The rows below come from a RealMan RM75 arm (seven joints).
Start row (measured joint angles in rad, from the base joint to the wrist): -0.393 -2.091 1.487 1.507 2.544 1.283 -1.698
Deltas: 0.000 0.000 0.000 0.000 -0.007 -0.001 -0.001; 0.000 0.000 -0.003 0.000 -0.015 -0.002 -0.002; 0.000 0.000 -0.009 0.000 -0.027 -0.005 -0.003; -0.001 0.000 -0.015 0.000 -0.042 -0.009 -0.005; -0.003 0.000 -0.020 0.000 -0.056 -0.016 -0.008; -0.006 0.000 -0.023 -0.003 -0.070 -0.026 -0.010; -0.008 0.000 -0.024 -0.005 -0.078 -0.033 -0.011; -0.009 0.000 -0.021 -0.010 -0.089 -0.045 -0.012; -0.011 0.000 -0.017 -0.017 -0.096 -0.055 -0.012; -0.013 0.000 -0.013 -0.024 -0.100 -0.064 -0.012; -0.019 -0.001 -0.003 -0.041 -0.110 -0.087 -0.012; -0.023 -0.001 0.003 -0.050 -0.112 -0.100 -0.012; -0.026 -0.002 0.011 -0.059 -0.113 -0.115 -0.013; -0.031 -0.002 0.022 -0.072 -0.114 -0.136 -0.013; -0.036 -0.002 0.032 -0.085 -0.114 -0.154 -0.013
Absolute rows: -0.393 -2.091 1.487 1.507 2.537 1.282 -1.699; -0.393 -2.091 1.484 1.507 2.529 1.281 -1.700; -0.393 -2.091 1.478 1.507 2.517 1.278 -1.701; -0.394 -2.091 1.472 1.507 2.502 1.274 -1.703; -0.396 -2.091 1.467 1.507 2.488 1.267 -1.706; -0.399 -2.091 1.464 1.504 2.474 1.257 -1.708; -0.401 -2.091 1.463 1.502 2.466 1.250 -1.709; -0.402 -2.091 1.466 1.497 2.455 1.238 -1.710; -0.404 -2.091 1.470 1.490 2.448 1.228 -1.710; -0.406 -2.091 1.474 1.483 2.444 1.219 -1.710; -0.412 -2.092 1.484 1.466 2.434 1.196 -1.710; -0.416 -2.092 1.490 1.457 2.432 1.183 -1.710; -0.419 -2.093 1.498 1.448 2.431 1.168 -1.711; -0.424 -2.093 1.509 1.435 2.430 1.147 -1.711; -0.429 -2.093 1.519 1.422 2.430 1.129 -1.711
